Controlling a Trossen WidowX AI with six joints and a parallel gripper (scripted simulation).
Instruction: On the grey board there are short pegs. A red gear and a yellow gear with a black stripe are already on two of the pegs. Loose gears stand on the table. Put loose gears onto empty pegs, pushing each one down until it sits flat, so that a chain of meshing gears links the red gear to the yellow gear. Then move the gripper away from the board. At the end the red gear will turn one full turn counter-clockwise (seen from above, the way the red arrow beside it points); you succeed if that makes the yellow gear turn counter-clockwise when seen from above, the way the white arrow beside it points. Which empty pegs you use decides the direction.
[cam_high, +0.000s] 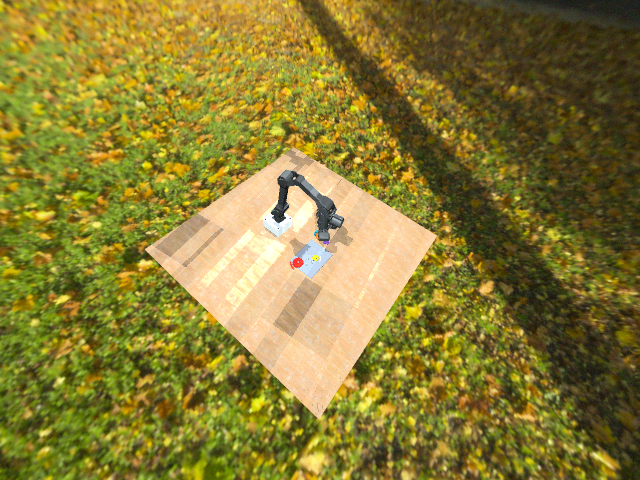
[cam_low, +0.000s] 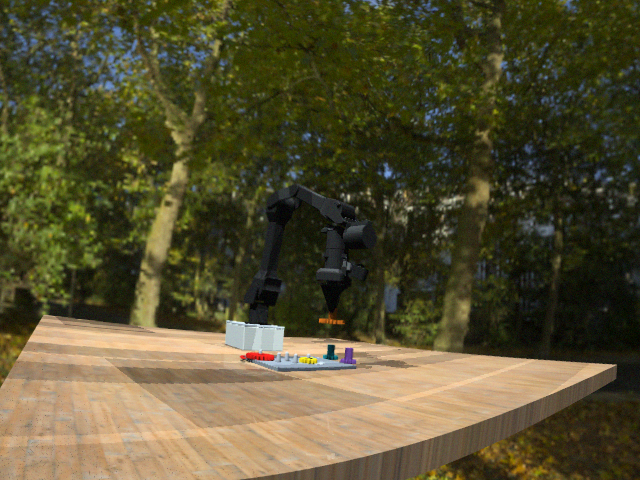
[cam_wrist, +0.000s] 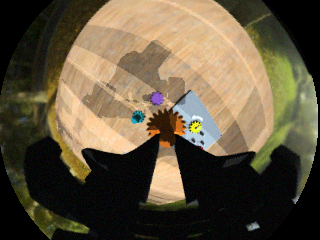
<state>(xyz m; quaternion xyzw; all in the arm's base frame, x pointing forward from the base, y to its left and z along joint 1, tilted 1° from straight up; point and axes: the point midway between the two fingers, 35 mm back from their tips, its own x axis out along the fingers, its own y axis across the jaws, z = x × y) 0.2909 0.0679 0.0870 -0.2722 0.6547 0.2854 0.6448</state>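
My gripper tip is 120 mm above the grey board, 100 mm to the left of it and 30 mm short of it. Also, from my gripper tip: teal gear: 110 mm below, 70 mm behind, 50 mm to the left; then purple gear: 110 mm below, 50 mm to the left, 10 mm ahead; then orange gear: 10 mm below.
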